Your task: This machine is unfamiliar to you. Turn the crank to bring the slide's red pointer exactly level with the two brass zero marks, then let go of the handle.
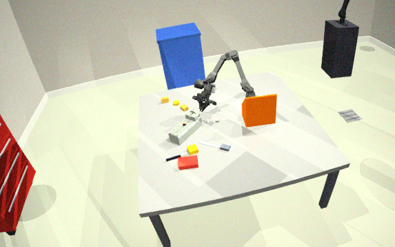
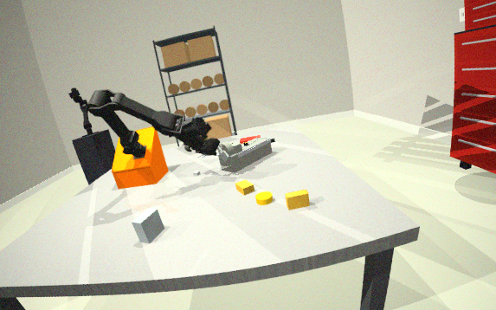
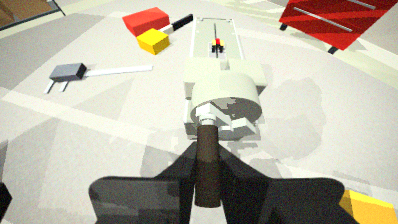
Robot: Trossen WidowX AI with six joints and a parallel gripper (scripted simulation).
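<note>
The dark brown crank handle is 10 mm behind my gripper tip, 10 mm to the right of it and 20 mm above it. Also, from my gripper tip: yellow block (90 mm ahead, 310 mm to the left, 70 mm below); grey cube (130 mm behind, 410 mm to the right, 50 mm below); red pointer (130 mm ahead, 120 mm to the left, 10 mm below).
</note>
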